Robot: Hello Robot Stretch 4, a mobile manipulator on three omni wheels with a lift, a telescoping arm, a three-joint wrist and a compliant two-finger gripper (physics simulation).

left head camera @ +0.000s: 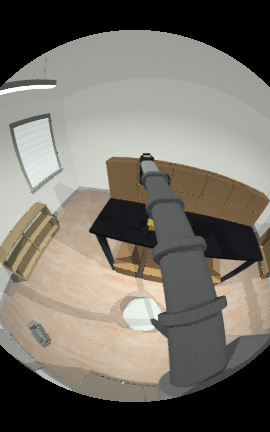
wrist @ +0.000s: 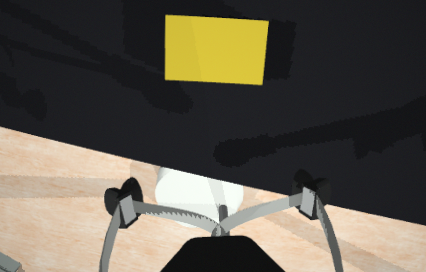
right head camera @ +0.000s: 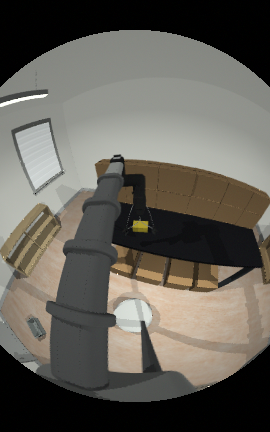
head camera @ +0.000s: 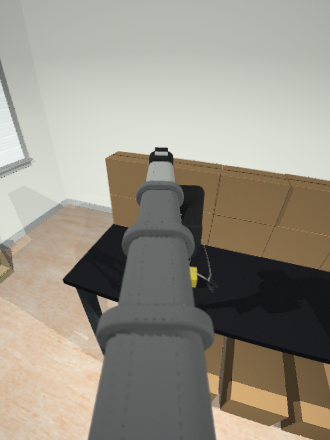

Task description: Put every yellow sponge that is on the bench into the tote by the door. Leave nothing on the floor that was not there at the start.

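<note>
A yellow sponge [head camera: 193, 276] [left head camera: 151, 224] [right head camera: 140, 226] [wrist: 216, 50] lies flat on the black bench [head camera: 90, 260] [left head camera: 115, 220] [right head camera: 225, 250] [wrist: 325, 100], partly hidden by the arm in the head view. My gripper [wrist: 217, 189] is open, its two fingertips wide apart with nothing between them. It hangs above the bench, and in the wrist view the sponge lies beyond the fingertips, apart from them. A small grey tote [left head camera: 40, 334] [right head camera: 36, 327] stands on the floor at the lower left of both side head views.
Brown boxes [head camera: 250, 190] [left head camera: 125, 175] [right head camera: 175, 185] line the back edge of the bench. More boxes [head camera: 255, 400] [right head camera: 180, 275] stand under it. A wooden shelf [left head camera: 19, 229] stands at the left. A white round shape [left head camera: 141, 314] [right head camera: 134, 315] shows in front of the bench.
</note>
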